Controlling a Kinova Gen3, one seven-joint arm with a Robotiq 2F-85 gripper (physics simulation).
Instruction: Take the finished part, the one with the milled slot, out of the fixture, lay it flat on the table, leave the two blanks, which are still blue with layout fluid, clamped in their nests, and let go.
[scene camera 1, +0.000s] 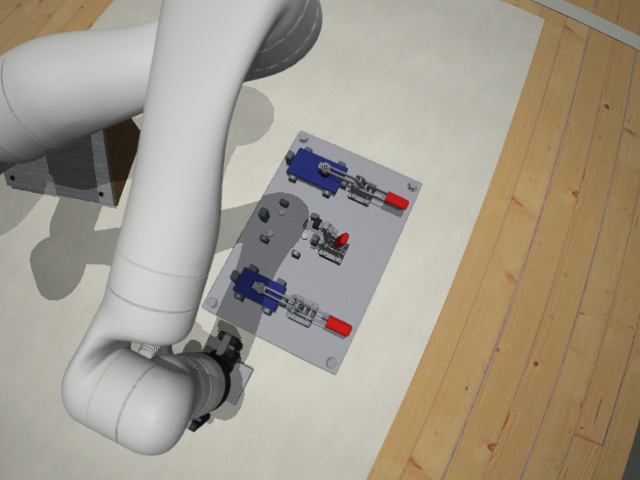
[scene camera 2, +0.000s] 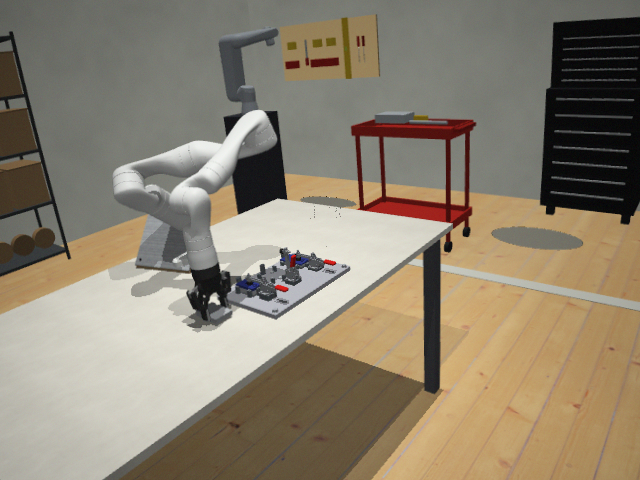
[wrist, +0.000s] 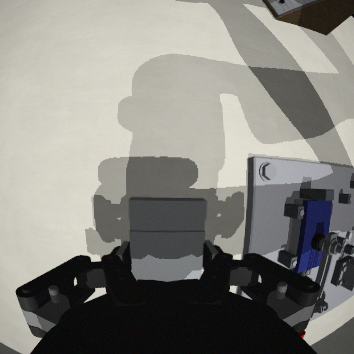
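Where they show: gripper, between the fingertips: (scene camera 2: 216, 315) (wrist: 166, 251); arm's base, origin of its link: (scene camera 2: 184, 218).
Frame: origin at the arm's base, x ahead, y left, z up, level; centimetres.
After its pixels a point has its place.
Observation:
The grey finished part (scene camera 1: 240, 383) {x 43.2, y -25.3, z -13.4 cm} (scene camera 2: 221, 313) {x 42.8, y -25.5, z -13.3 cm} (wrist: 167, 215) {x 37.1, y -25.5, z -13.0 cm} is level between my fingers, beside the fixture plate's near left corner. A line crosses its face in the wrist view. My gripper (scene camera 1: 214, 384) {x 40.7, y -25.5, z -14.4 cm} (scene camera 2: 217, 311) {x 40.7, y -25.5, z -14.4 cm} (wrist: 166, 251) {x 40.7, y -25.5, z -14.4 cm} points down and is shut on it by two opposite edges. The part is very low over the table; whether it touches is hidden. One blue blank (scene camera 1: 247, 284) {x 37.8, y -11.5, z -11.4 cm} (scene camera 2: 248, 284) (wrist: 318, 220) {x 38.2, y -11.3, z -11.4 cm} and the other blue blank (scene camera 1: 310, 167) {x 38.0, y 10.6, z -12.4 cm} sit in the outer nests under lowered clamps. The fixture plate (scene camera 1: 351, 279) {x 51.8, y -3.6, z -14.0 cm} (scene camera 2: 310, 291) {x 55.6, y -2.9, z -14.1 cm} (wrist: 270, 225) {x 38.8, y -15.6, z -14.0 cm} has an empty middle nest.
The middle clamp's red handle (scene camera 1: 341, 240) {x 48.3, y -1.0, z -5.1 cm} (scene camera 2: 293, 260) {x 48.9, y -1.0, z -6.4 cm} stands up. The lowered clamps' red handles (scene camera 1: 338, 326) {x 52.9, y -11.6, z -9.4 cm} (scene camera 1: 397, 200) {x 53.3, y 10.4, z -10.4 cm} point away from the blanks. The wedge-shaped arm base (scene camera 1: 121, 165) {x 7.6, y -2.6, z -12.1 cm} (scene camera 2: 162, 248) {x -4.5, y -8.4, z -8.9 cm} (wrist: 310, 15) {x 7.7, y -3.0, z -12.2 cm} stands on the table. The fixture plate lies close beside my gripper.

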